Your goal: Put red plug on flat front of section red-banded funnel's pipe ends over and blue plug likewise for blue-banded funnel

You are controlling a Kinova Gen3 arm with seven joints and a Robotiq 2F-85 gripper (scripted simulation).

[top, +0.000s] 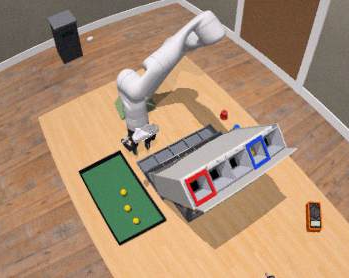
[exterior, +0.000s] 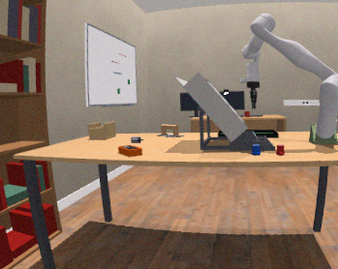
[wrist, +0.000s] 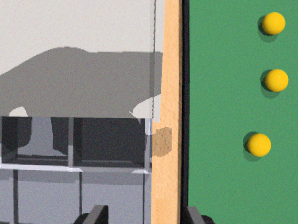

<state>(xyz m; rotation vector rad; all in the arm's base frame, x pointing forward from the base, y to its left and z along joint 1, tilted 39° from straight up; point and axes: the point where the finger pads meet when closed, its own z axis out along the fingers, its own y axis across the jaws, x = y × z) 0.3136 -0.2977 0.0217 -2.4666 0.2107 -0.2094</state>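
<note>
My hand is 18 cm above the green marble tray, 14 cm to the left of it and 2 cm short of it. Round my hand: black object (67 cm ahead, 17 cm below, 7 cm to the left); orange multimeter (62 cm ahead, 40 cm to the left, 17 cm below).
</note>
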